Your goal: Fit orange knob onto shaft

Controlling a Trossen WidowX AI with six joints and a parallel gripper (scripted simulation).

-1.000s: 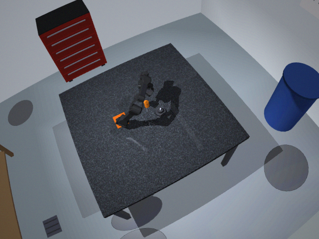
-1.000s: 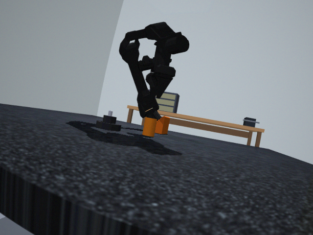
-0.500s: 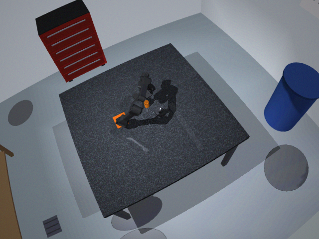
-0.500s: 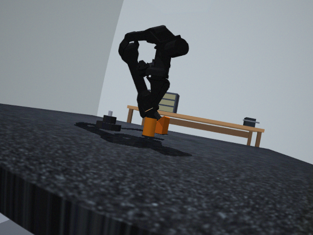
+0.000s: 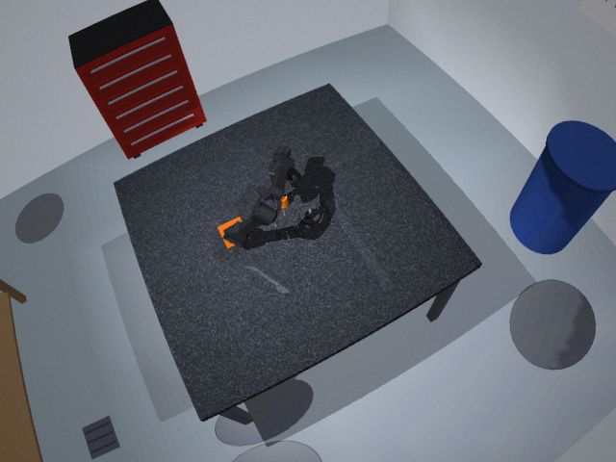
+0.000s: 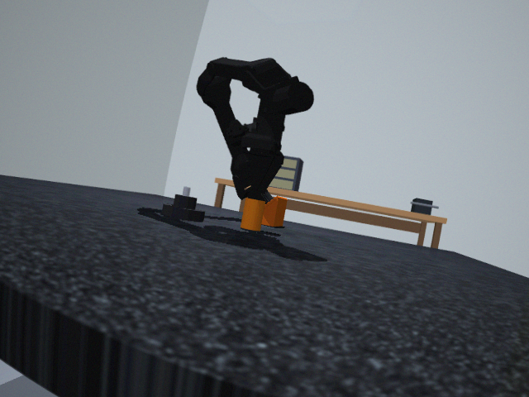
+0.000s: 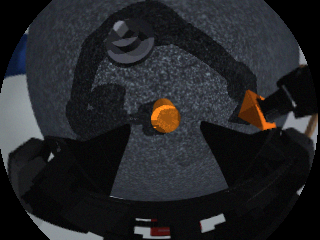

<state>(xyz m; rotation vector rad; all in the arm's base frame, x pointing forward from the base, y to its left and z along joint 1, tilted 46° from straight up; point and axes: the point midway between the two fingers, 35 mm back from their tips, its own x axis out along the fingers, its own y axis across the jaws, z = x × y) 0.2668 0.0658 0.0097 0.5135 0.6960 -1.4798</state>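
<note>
Now: gripper tip 30 mm above the orange knob. Also, from my gripper tip: round black pedestal: 70 mm ahead, 120 mm to the right, 40 mm below.
</note>
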